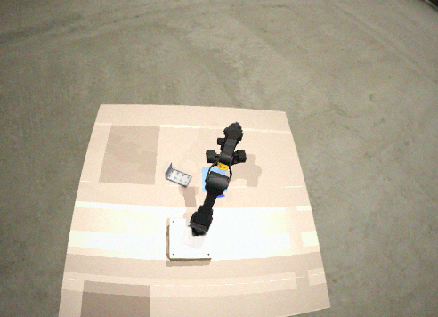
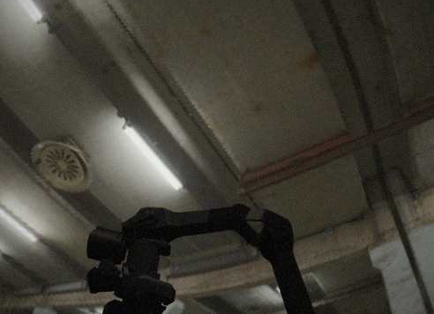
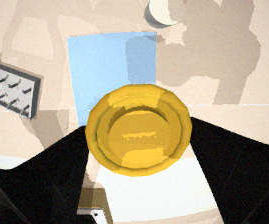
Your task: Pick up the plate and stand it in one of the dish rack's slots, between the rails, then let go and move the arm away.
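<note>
Now: the grey dish rack 2 cm ahead of my gripper tip, 22 cm to the left of it and 12 cm below it. From my gripper tip the other things lie so: blue mat (3 cm to the left, 14 cm below); then pale cup (9 cm ahead, 5 cm to the right, 12 cm below); then yellow plate (1 cm above).
</note>
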